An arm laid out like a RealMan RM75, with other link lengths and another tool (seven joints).
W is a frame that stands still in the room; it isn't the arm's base.
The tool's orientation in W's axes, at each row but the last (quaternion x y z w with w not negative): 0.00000 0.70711 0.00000 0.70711; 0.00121 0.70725 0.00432 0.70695; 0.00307 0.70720 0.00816 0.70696; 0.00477 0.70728 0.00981 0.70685; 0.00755 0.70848 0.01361 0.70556
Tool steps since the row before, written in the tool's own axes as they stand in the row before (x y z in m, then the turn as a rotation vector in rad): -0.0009 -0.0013 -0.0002 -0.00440 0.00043 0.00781; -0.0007 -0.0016 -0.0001 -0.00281 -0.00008 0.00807; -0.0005 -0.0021 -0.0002 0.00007 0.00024 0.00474; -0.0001 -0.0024 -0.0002 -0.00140 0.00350 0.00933; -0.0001 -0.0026 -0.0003 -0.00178 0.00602 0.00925
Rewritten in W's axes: -0.0002 -0.0013 0.0009 0.00781 0.00043 0.00440; -0.0001 -0.0016 0.0007 0.00807 -0.00007 0.00281; -0.0002 -0.0021 0.0005 0.00474 0.00028 -0.00007; -0.0002 -0.0024 0.0001 0.00931 0.00354 0.00147; -0.0003 -0.0026 0.0000 0.00921 0.00604 0.00192
